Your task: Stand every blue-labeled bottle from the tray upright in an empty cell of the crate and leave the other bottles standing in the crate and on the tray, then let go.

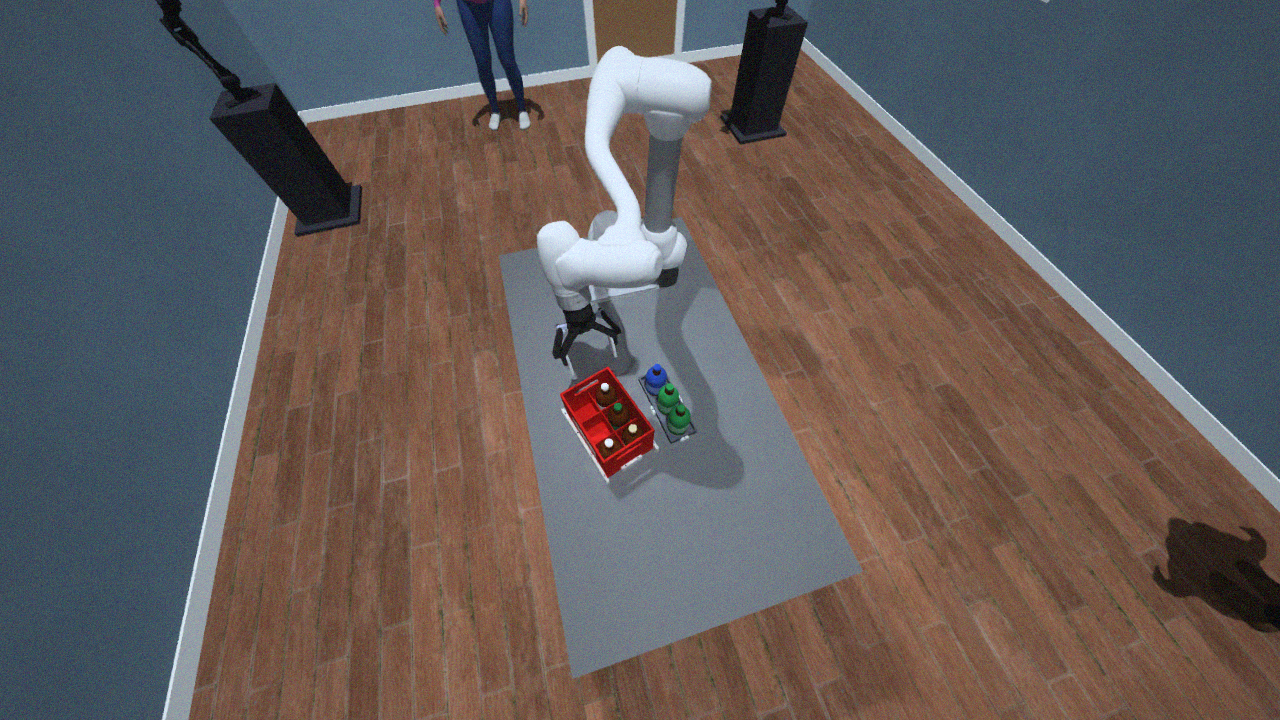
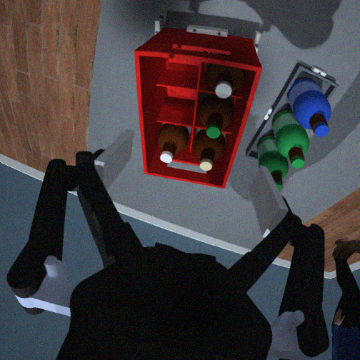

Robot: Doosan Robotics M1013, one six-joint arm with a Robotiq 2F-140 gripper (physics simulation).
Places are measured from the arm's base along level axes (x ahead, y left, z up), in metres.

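Pixels of known places: gripper, fingertip midpoint: [image 1: 593, 363].
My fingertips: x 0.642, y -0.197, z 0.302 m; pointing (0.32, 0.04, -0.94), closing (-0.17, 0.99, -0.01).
Behind a point stands the place of what it marks.
The blue-labeled bottle [image 1: 656, 379] {x 0.643, y 0.006, z 0.085 m} [image 2: 311, 107] stands on the tray [image 2: 284, 90] at the end nearer the robot base, beside two green bottles [image 1: 668, 399] {x 0.727, y 0.021, z 0.084 m} [image 1: 678, 420] {x 0.808, y 0.028, z 0.084 m} [image 2: 290, 142] [image 2: 273, 162]. The red crate [image 1: 631, 457] {x 0.862, y -0.151, z 0.018 m} [image 2: 141, 110] stands beside the tray. It holds brown bottles with white caps [image 1: 605, 388] {x 0.646, y -0.175, z 0.130 m} [image 2: 223, 89] [image 1: 608, 444] {x 0.835, y -0.215, z 0.131 m} [image 2: 166, 156], a green cap [image 1: 617, 408] {x 0.727, y -0.156, z 0.130 m} [image 2: 214, 132] and a cream cap [image 1: 631, 428] {x 0.806, y -0.132, z 0.131 m} [image 2: 205, 164]. Two adjoining cells in one column are empty. My gripper [image 1: 593, 360] {x 0.642, y -0.197, z 0.302 m} [image 2: 194, 160] is open and empty, tilted, above the mat near the crate's robot-side end.
The crate and tray stand on the grey mat [image 1: 698, 555] {x 1.201, y -0.040, z -0.032 m}, a narrow gap between them. The white arm [image 1: 608, 264] {x 0.637, y -0.123, z 0.685 m} reaches over from its base behind. Black pedestals [image 1: 281, 161] [image 1: 767, 71] and a person [image 1: 490, 44] stand far back on the wooden floor.
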